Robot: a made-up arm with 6 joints. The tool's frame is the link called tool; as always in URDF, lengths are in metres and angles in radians. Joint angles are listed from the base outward.
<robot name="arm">
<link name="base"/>
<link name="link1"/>
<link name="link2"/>
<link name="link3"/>
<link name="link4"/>
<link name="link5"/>
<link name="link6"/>
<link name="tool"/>
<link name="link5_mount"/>
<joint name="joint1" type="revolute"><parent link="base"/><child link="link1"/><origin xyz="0 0 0.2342"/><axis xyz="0 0 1"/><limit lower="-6.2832" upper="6.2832"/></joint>
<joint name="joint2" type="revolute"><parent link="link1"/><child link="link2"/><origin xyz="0 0.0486 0" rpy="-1.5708 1.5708 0"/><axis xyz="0 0 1"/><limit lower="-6.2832" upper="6.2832"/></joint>
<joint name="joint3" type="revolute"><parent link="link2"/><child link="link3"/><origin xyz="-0.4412 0 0" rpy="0 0 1.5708"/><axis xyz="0 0 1"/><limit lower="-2.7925" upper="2.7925"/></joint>
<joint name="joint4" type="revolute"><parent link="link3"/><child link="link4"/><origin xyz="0 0.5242 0" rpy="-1.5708 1.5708 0"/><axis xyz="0 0 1"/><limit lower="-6.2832" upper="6.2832"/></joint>
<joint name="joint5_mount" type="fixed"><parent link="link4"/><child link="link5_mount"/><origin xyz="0 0 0"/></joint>
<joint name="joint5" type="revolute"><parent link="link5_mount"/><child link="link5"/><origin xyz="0 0 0" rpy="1.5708 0 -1.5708"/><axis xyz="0 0 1"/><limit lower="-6.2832" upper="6.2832"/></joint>
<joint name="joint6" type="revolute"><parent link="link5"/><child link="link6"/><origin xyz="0 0.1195 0" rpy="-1.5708 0 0"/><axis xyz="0 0 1"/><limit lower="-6.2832" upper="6.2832"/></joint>
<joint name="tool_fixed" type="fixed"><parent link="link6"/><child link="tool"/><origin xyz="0 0 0" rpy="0 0 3.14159"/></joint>
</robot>
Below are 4 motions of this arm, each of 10 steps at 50 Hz.
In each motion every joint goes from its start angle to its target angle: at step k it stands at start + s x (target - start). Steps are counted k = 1, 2, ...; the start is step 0. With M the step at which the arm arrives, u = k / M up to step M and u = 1 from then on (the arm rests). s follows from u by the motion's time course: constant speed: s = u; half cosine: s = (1 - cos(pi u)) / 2; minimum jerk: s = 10 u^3 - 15 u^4 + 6 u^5.
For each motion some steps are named. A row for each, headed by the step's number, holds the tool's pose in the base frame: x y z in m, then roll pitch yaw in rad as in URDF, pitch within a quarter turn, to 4 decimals.
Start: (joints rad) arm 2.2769 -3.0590 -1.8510 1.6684 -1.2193 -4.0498
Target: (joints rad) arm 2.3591 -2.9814 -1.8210 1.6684 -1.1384 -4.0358
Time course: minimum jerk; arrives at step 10
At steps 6, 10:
6: -0.3075 0.4099 -0.1428 -1.6250 -0.7452 -0.3560
10: -0.3145 0.3964 -0.1603 -1.6412 -0.7702 -0.2936

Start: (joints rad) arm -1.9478 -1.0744 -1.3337 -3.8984 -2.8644 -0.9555
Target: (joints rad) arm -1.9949 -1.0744 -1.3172 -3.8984 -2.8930 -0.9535
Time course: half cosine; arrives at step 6
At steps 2, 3, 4, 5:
2: 0.2825 0.6193 0.1572 -0.0512 -0.5646 0.9292
3: 0.2906 0.6163 0.1582 -0.0445 -0.5727 0.9176
4: 0.2986 0.6131 0.1591 -0.0379 -0.5808 0.9060
5: 0.3044 0.6107 0.1598 -0.0331 -0.5868 0.8974

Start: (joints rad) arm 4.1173 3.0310 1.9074 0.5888 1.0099 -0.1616
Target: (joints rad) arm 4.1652 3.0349 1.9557 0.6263 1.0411 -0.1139
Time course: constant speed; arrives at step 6
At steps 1, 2, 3, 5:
1: 0.3666 0.3605 0.0140 -0.5583 -0.3132 -1.9831
2: 0.3631 0.3612 0.0185 -0.5650 -0.2949 -1.9680
3: 0.3596 0.3619 0.0231 -0.5714 -0.2767 -1.9531
5: 0.3527 0.3631 0.0320 -0.5835 -0.2399 -1.9238

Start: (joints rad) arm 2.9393 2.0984 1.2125 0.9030 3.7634 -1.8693
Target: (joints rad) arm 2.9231 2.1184 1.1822 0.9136 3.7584 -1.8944
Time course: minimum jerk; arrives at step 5
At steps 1, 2, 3, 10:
1: -0.3432 0.0769 -0.4166 -0.6725 -0.3263 0.2356
2: -0.3427 0.0783 -0.4185 -0.6679 -0.3279 0.2225
3: -0.3419 0.0803 -0.4212 -0.6613 -0.3299 0.2040
10: -0.3411 0.0820 -0.4235 -0.6556 -0.3316 0.1880

